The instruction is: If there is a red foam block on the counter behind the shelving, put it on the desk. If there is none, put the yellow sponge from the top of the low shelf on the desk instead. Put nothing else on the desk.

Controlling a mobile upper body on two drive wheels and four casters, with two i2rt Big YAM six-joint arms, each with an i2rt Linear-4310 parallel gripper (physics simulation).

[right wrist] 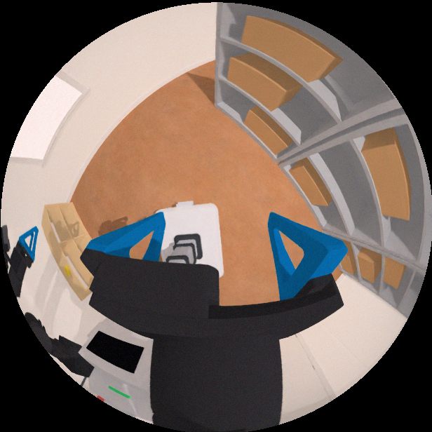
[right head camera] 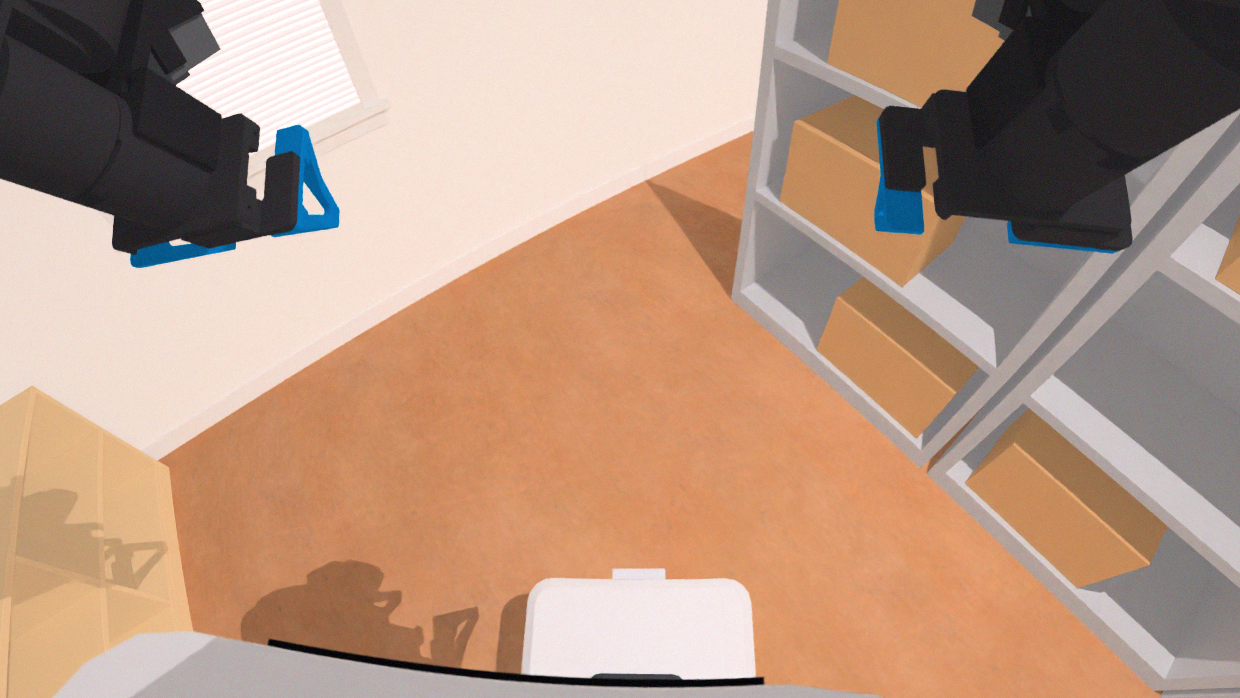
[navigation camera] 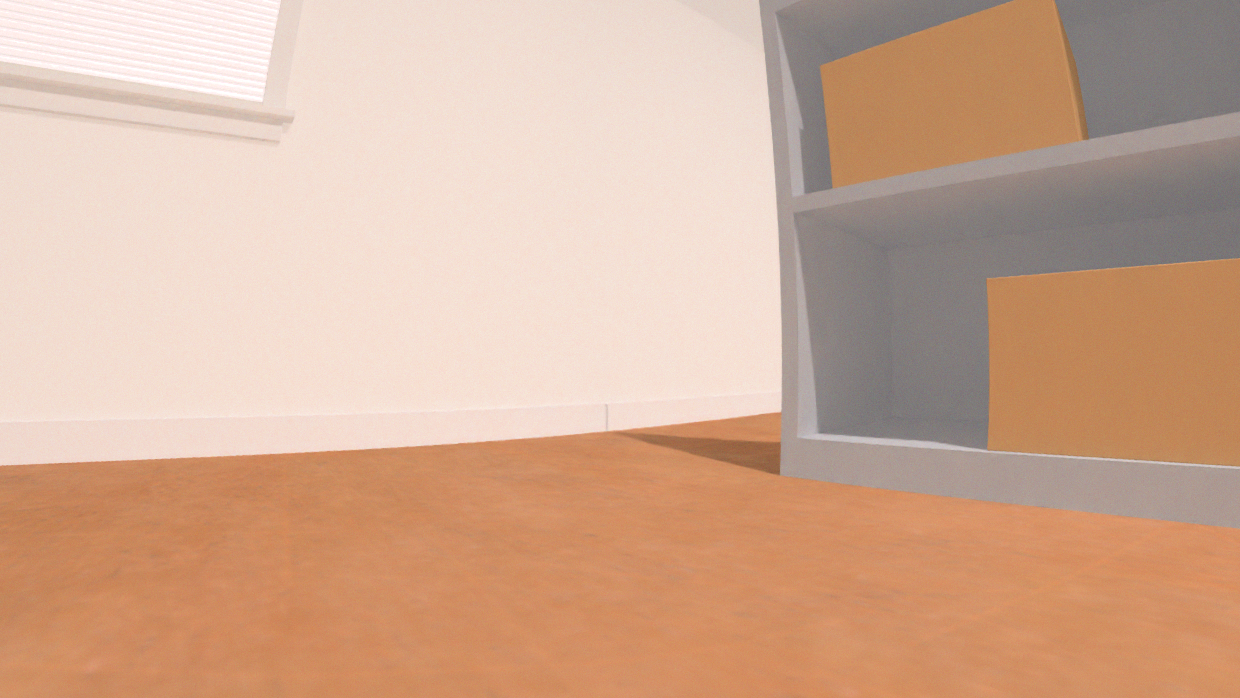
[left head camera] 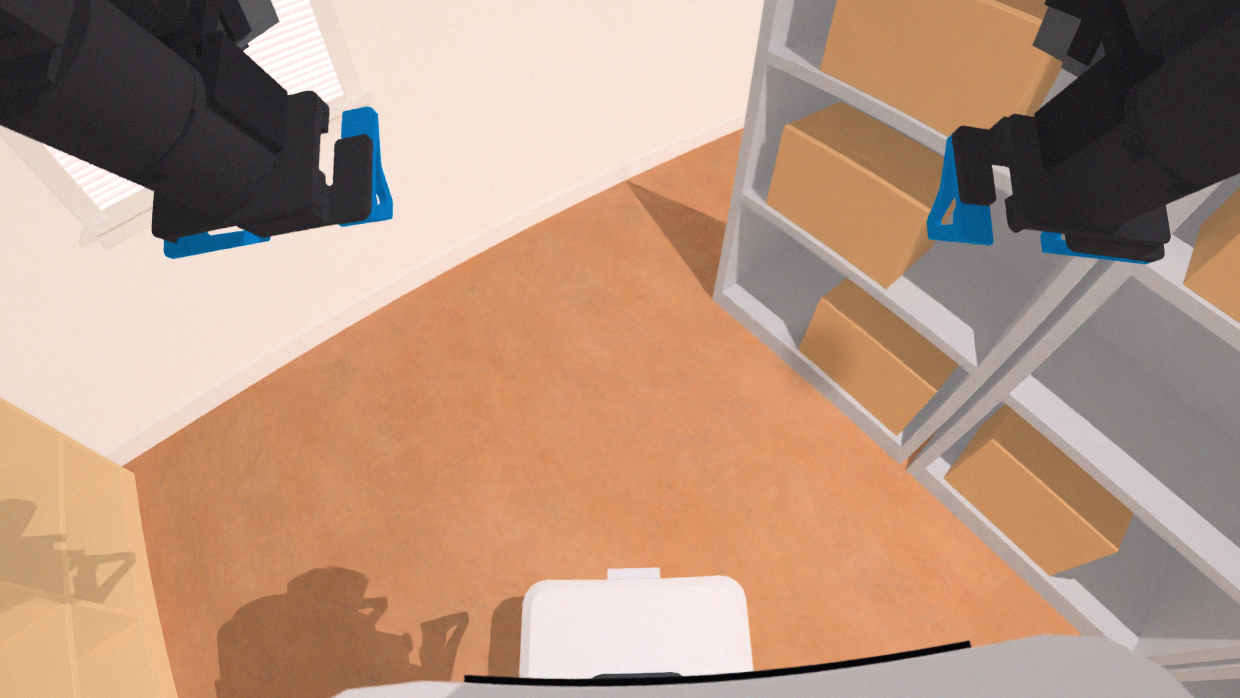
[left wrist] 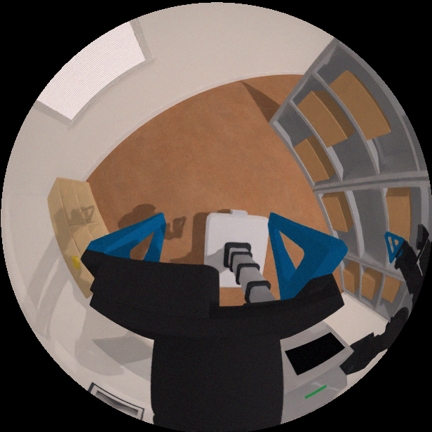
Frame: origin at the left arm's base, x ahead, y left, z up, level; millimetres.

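Seen in the pictures: left gripper, fingertip midpoint: (right head camera: 283,230) (left head camera: 327,220); right gripper, fingertip midpoint: (right head camera: 945,227) (left head camera: 987,236).
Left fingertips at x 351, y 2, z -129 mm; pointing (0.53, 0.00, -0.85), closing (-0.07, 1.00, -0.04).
A point is followed by its place in that frame.
The yellow sponge is a small patch (left wrist: 75,262) (right wrist: 67,271) on top of the low wooden shelf (left head camera: 104,498) @[y 1631, x 499, z -1331 mm] (left wrist: 53,200) (right wrist: 49,220), which stands at the far left of the wrist views. The grey shelving (left head camera: 945,325) @[y -1063, x 836, z -877 mm] (right head camera: 954,316) @[y -1045, x 862, z -876 mm] (left wrist: 370,183) (right wrist: 345,127) (navigation camera: 954,481) @[y -779, x 1116, z -1384 mm] stands on the right. The red foam block, the counter and the desk do not show. My left gripper (left head camera: 295,232) @[y 2, x 351, z -129 mm] (right head camera: 247,238) (left wrist: 216,218) is open and empty, high above the floor. My right gripper (left head camera: 1023,242) @[y -464, x 335, z -136 mm] (right head camera: 980,232) @[y -464, x 335, z -136 mm] (right wrist: 216,217) is open and empty, also raised, in front of the shelving.
Several brown boxes (left head camera: 876,355) @[y -970, x 902, z -1104 mm] (right head camera: 893,359) @[y -973, x 898, z -1118 mm] (navigation camera: 1110,364) @[y -936, x 945, z -1200 mm] stand in the shelving. A window (navigation camera: 138,43) @[y 864, x 1327, z -456 mm] is in the pale wall (navigation camera: 520,216) @[y 11, x 1994, z -761 mm] at the left and ahead. Orange-brown floor (left head camera: 520,390) @[y 137, x 1000, z -1410 mm] (navigation camera: 433,563) @[y -39, x 923, z -1410 mm] lies between wall and shelving. My white base (left head camera: 637,624) @[y -229, x 213, z -1150 mm] shows at the bottom.
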